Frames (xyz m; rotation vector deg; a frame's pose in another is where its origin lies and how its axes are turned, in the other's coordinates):
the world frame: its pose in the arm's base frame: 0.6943 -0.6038 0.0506 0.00 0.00 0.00
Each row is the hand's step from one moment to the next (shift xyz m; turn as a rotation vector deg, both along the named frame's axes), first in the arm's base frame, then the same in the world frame.
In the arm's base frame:
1: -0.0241 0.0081 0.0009 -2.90 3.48 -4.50
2: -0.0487 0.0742 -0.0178 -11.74 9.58 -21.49
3: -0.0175 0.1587 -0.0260 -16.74 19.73 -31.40
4: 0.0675 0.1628 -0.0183 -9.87 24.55 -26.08
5: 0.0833 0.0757 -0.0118 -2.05 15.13 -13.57
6: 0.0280 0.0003 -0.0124 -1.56 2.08 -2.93
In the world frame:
1: -0.0241 0.0081 0.0009 -2.90 3.48 -4.50
2: -0.0487 0.0742 -0.0178 -11.74 9.58 -21.49
3: -0.0175 0.1587 -0.0260 -16.74 19.73 -31.40
4: 0.0675 0.1628 -0.0183 -9.87 24.55 -26.08
5: 0.0833 0.0757 -0.0118 -2.05 15.13 -13.57
6: 0.0280 0.0003 -0.0124 -1.56 2.08 -2.93

